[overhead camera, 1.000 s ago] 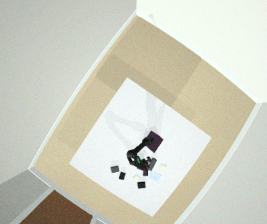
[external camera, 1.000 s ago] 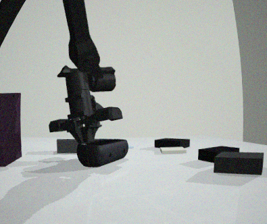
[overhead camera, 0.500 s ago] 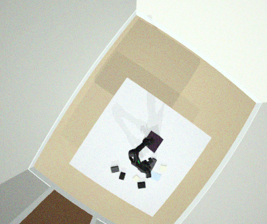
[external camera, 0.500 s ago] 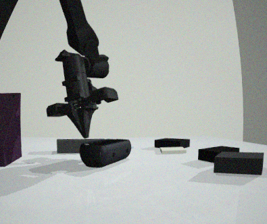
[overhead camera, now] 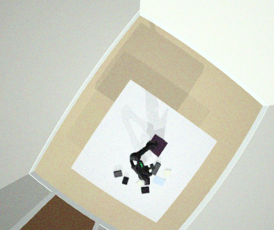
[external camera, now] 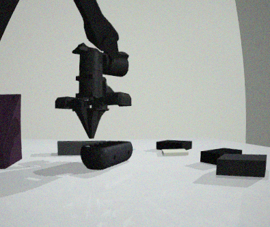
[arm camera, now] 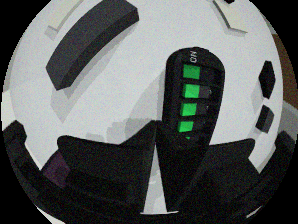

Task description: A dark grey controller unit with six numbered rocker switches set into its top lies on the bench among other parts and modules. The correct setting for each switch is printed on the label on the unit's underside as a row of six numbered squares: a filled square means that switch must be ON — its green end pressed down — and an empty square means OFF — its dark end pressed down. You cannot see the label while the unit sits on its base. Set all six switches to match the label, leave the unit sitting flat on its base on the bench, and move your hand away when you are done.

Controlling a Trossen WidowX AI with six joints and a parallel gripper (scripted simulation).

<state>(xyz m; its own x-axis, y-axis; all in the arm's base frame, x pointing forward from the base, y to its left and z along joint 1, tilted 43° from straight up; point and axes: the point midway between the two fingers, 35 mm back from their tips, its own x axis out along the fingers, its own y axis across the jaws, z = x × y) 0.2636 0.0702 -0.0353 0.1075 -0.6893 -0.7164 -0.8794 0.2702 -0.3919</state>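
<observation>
Right now the grey block is 40 mm behind my gripper tip, 130 mm to the left of it and 40 mm below it. Also, from my gripper tip: black block: 300 mm ahead, 50 mm to the right, 40 mm below; cream plate: 230 mm ahead, 110 mm to the left, 50 mm below; light blue piece: 60 mm ahead, 270 mm to the left, 50 mm below.
</observation>
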